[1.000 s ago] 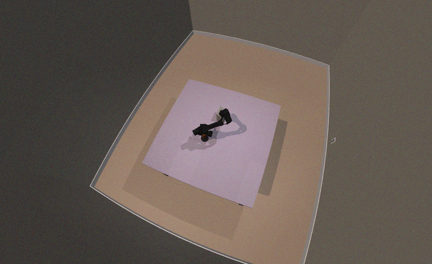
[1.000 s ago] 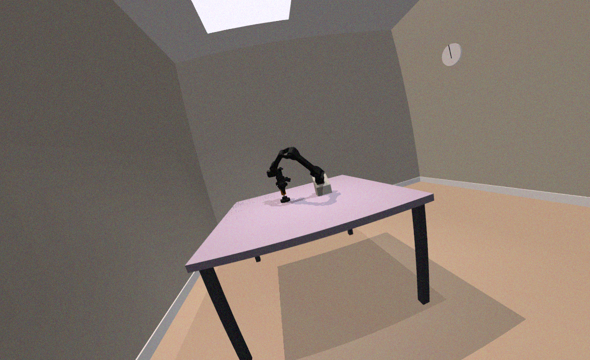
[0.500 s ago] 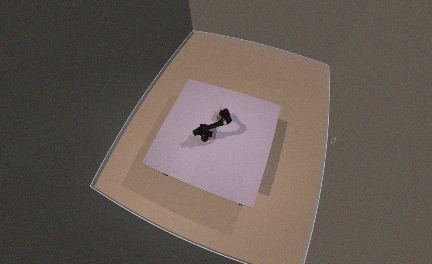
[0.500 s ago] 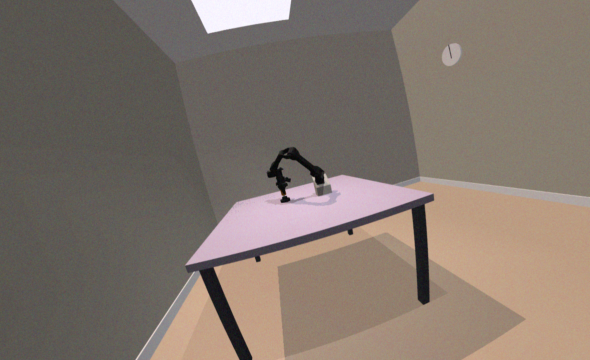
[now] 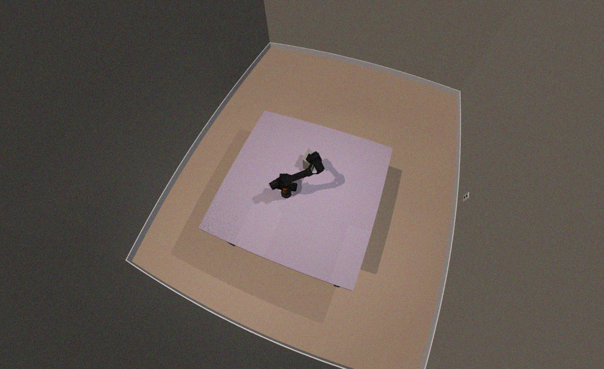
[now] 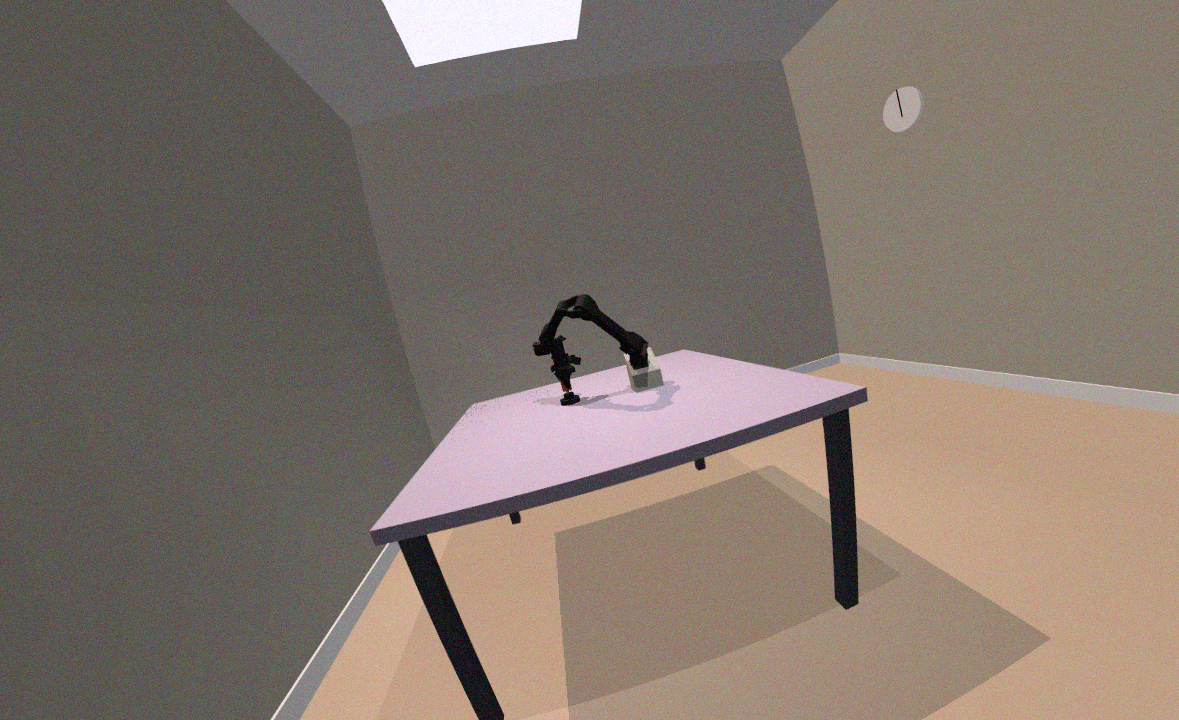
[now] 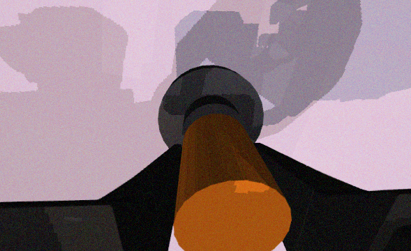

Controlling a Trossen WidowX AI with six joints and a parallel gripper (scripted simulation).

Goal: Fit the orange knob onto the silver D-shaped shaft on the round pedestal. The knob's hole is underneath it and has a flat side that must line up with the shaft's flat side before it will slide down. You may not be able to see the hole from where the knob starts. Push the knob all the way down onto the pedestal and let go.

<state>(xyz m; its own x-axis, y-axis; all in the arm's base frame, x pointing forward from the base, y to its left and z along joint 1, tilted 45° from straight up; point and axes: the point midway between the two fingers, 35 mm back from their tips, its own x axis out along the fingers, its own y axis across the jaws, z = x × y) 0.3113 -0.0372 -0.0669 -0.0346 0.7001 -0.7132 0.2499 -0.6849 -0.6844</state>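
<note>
My gripper tip is now 3 cm above the dark round pedestal. Round my gripper tip: orange knob: 3 cm above.
</note>
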